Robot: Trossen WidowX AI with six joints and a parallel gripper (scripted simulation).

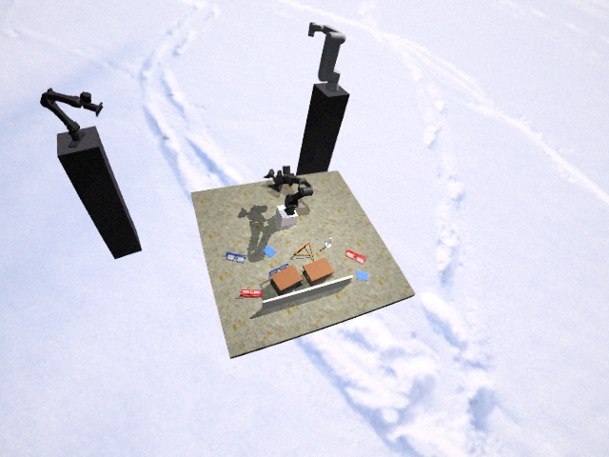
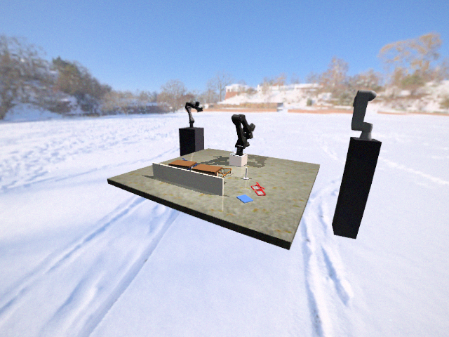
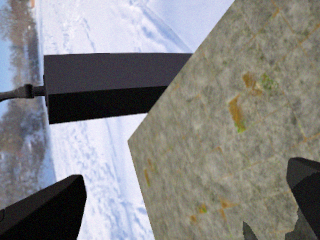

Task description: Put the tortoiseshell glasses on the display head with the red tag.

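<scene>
The white post lies 590 mm ahead of my gripper tip, 230 mm to the left of it and 150 mm below it. Also, from my gripper tip: low white wall: 880 mm ahead, 120 mm below, 110 mm to the right.
</scene>
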